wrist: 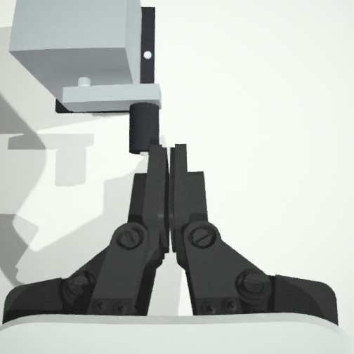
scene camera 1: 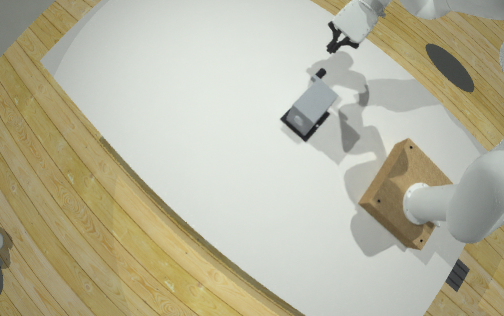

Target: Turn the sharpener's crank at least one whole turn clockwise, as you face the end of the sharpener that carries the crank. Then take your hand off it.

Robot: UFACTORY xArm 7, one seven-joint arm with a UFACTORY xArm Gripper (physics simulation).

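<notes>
The grey sharpener stands on its black base on the white table top. Its grey crank arm is at the end facing my gripper and points to the right in the wrist view. The black crank handle sticks out from the arm's right end towards the gripper. My gripper is shut with nothing between its fingers. In the scene view a gap shows between the fingertips and the handle. In the wrist view the left fingertip appears close beside the handle's outer end.
The white table top lies under the sharpener. A brown wooden block carries the white arm base to the lower right of the sharpener. A dark oval and a dark slotted patch show on the wooden floor.
</notes>
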